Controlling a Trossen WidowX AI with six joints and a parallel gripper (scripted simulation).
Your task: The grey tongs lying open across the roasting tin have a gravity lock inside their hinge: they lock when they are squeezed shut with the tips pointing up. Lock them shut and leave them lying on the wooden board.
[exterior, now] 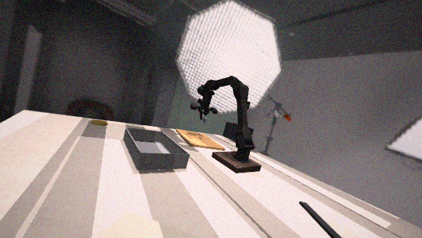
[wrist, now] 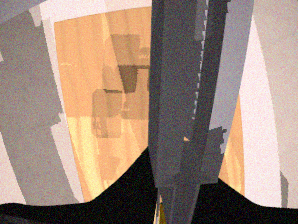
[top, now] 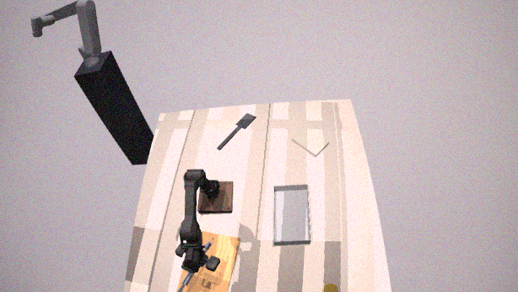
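The wooden board lies 130 mm below my gripper tip and 30 mm to the left of it. Also, from my gripper tip: grey roasting tin: 410 mm ahead, 280 mm to the left, 110 mm below; dark spatula: 880 mm to the left, 140 mm below, 140 mm ahead; yellow disc: 560 mm ahead, 130 mm below, 120 mm to the right.
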